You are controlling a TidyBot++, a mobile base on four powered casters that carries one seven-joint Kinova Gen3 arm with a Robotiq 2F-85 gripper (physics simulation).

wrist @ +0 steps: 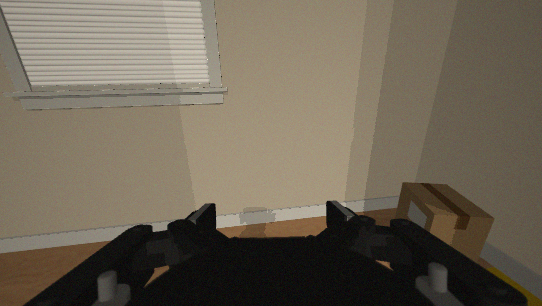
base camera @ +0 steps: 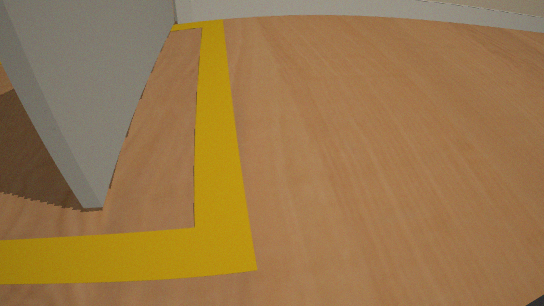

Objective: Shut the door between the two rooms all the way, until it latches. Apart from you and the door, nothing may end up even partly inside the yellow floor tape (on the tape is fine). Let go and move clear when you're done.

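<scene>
The grey door stands ajar at the left of the base camera view, its bottom corner above the wood floor inside the yellow floor tape. The tape makes a corner to the right of and in front of the door. My gripper is open, with no object between its fingers, and faces a beige wall. It is apart from the cardboard box in the wrist view. The door's handle and latch do not show.
A closed cardboard box stands on the floor at the right of the wrist view, near the room corner and a piece of tape. A window with blinds is at the upper left. A white baseboard runs along the wall.
</scene>
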